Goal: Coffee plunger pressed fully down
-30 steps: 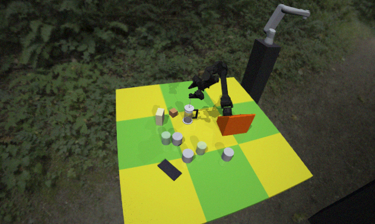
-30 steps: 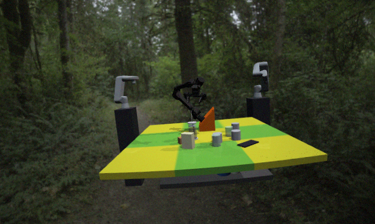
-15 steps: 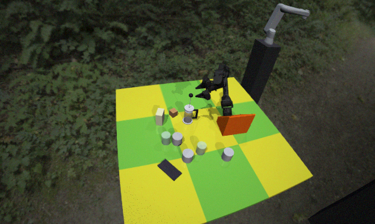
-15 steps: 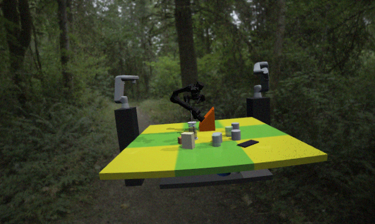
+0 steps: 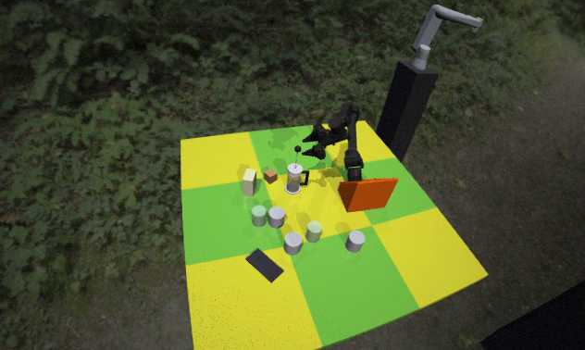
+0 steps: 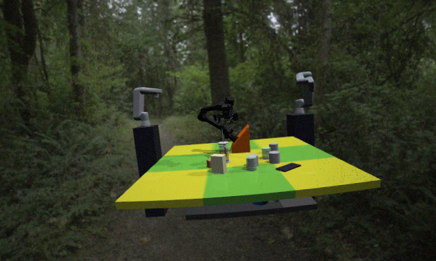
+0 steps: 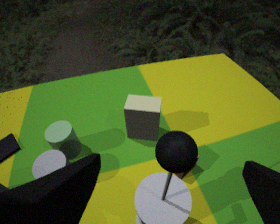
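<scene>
The coffee press is 1 cm to the right of my gripper tip and 15 cm below it. Also, from my gripper tip: dark slab (27 cm ahead, 37 cm to the left, 27 cm below); then small brown cube (11 cm ahead, 10 cm to the right, 25 cm below); then cream block (23 cm ahead, 5 cm to the right, 22 cm below).
</scene>
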